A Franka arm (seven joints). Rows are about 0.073 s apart.
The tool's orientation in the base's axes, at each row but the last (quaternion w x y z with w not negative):
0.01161 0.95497 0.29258 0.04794
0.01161 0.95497 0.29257 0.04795
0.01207 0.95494 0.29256 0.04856
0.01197 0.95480 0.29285 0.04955
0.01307 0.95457 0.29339 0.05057
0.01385 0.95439 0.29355 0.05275
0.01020 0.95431 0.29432 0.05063
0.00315 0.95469 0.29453 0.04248
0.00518 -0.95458 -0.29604 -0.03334
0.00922 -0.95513 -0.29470 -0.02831
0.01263 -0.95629 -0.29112 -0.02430
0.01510 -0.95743 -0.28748 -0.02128
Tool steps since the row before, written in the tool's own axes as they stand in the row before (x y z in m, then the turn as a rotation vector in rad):
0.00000 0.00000 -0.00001 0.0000 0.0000 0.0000
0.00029 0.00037 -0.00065 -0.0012 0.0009 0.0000
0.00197 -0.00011 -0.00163 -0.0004 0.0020 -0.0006
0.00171 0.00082 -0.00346 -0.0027 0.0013 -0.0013
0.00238 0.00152 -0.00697 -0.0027 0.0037 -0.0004
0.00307 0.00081 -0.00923 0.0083 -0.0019 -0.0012
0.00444 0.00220 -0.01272 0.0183 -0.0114 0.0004
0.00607 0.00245 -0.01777 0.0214 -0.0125 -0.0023
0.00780 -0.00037 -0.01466 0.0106 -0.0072 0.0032
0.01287 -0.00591 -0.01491 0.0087 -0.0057 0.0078
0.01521 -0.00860 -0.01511 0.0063 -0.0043 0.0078
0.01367 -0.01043 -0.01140 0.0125 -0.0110 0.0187
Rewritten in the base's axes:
0.00000 0.00000 0.00001 0.0000 0.0000 0.0000
0.00038 -0.00015 0.00069 -0.0005 -0.0014 -0.0001
0.00140 0.00119 0.00178 0.0007 -0.0019 0.0007
0.00151 0.00026 0.00363 -0.0016 -0.0026 0.0011
0.00208 0.00005 0.00723 -0.0002 -0.0046 0.0004
0.00197 0.00101 0.00951 0.0056 0.0062 0.0019
0.00358 0.00055 0.01316 0.0087 0.0197 0.0007
0.00490 0.00105 0.01826 0.0104 0.0223 0.0036
0.00532 0.00428 0.01514 0.0048 0.0120 -0.0026
0.00656 0.01161 0.01565 0.0043 0.0099 -0.0073
0.00723 0.01502 0.01599 0.0031 0.0074 -0.0074
0.00528 0.01575 0.01223 0.0050 0.0168 -0.0179

